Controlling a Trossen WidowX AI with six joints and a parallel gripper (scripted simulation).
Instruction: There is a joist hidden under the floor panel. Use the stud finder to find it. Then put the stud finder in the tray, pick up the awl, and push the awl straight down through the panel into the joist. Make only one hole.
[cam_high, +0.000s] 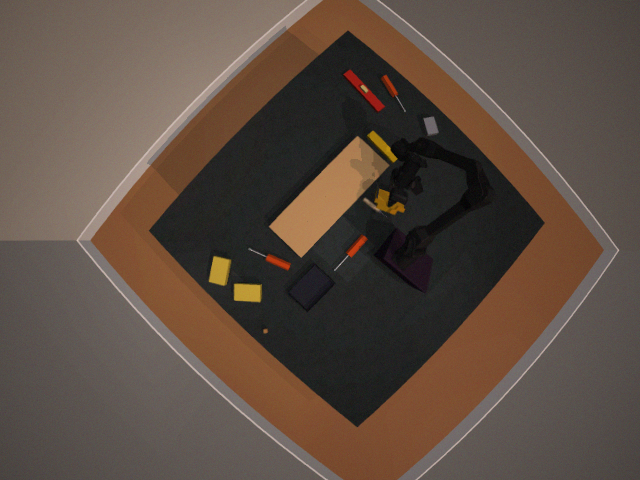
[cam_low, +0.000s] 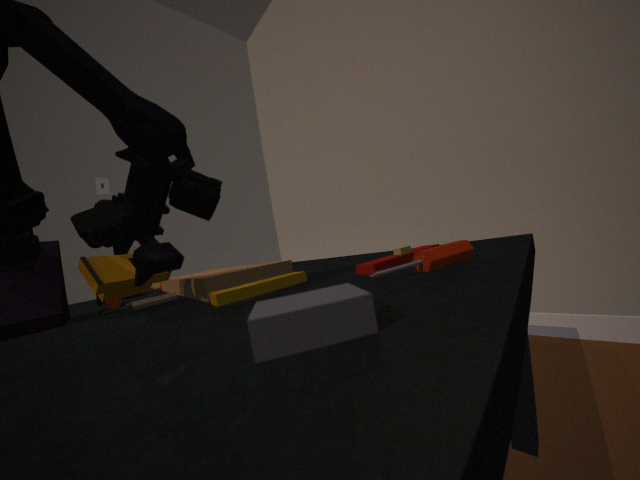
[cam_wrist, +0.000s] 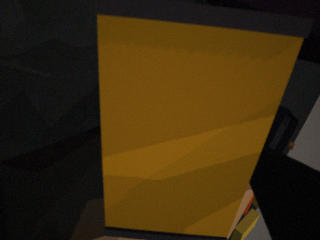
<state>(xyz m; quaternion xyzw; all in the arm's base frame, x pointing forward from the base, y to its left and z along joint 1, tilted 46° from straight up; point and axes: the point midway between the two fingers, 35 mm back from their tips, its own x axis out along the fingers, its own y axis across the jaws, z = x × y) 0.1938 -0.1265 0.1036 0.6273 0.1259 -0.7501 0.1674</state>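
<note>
Right now the stud finder light is 40 mm behind my gripper tip, 10 mm to the left of it and 30 mm below it. Also, from my gripper tip: awl (40 mm to the left, 60 mm below); then yellow stud finder (20 mm behind, 10 mm to the left, 20 mm below); then yellow bar (180 mm ahead, 170 mm to the right, 60 mm below).
</note>
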